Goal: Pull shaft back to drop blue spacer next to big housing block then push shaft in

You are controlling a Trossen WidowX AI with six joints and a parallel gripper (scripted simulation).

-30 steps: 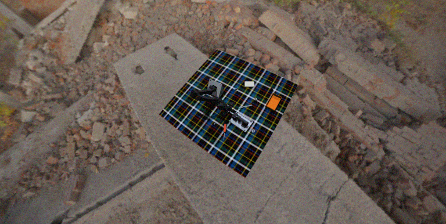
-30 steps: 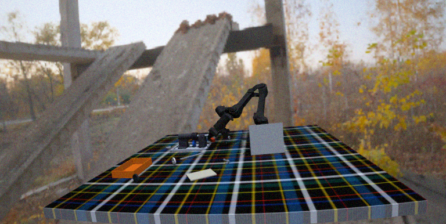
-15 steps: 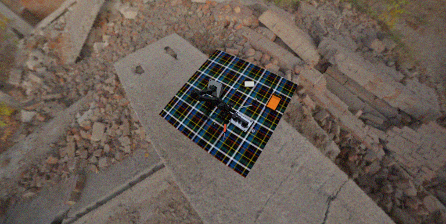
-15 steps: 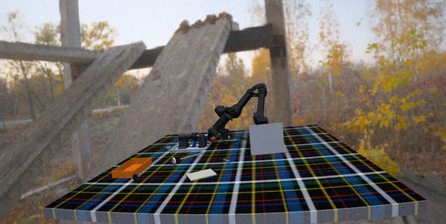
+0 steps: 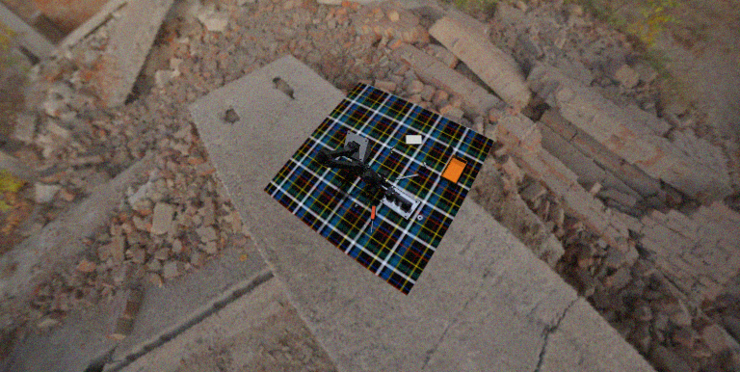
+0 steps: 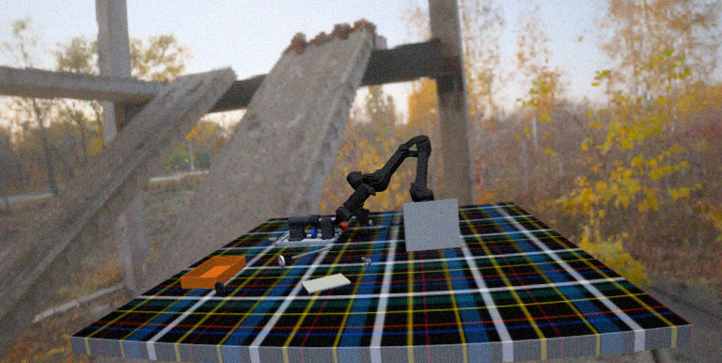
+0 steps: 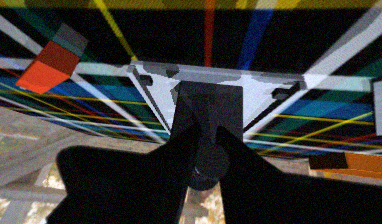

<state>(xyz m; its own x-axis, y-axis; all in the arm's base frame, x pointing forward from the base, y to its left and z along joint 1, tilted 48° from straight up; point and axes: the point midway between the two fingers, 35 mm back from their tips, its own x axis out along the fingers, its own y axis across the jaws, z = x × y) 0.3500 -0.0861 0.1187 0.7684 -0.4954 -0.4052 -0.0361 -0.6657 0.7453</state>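
The shaft lies 6 cm ahead of my gripper tip and 2 cm above it. Also, from my gripper tip: orange tray 41 cm to the left, 31 cm ahead, 5 cm below; pale flat pad 48 cm to the left, 8 cm behind, 5 cm below; blue spacer 9 cm ahead, 3 cm below.
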